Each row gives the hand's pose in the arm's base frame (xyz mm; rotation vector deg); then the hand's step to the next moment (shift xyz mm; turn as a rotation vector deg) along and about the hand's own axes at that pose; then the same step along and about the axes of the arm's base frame.
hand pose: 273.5 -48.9 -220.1 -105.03 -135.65 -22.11
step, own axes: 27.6 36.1 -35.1 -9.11 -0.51 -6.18
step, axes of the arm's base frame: 25.6 24.5 45.1 1.49 -10.31 3.59
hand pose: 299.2 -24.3 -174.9 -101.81 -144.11 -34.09
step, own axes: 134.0 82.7 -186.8 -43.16 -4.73 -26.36
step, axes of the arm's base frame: -12.1 87.9 227.6 5.59 -48.62 13.58
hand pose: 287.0 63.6 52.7 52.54 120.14 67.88
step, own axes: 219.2 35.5 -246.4 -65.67 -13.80 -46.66
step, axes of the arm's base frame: -305.4 61.2 114.1 1.77 -79.74 17.85
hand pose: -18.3 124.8 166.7 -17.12 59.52 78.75
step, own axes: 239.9 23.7 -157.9 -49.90 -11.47 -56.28
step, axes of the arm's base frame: -122.7 49.3 -256.0 -6.66 -75.77 1.72
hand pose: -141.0 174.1 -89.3 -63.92 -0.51 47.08
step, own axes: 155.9 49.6 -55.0 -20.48 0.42 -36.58
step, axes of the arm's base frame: 104.2 57.3 -125.1 -0.37 -40.78 -9.72
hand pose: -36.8 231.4 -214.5 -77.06 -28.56 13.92
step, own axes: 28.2 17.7 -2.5 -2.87 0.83 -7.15
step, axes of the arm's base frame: 27.8 14.3 -11.8 1.00 -7.30 -2.39
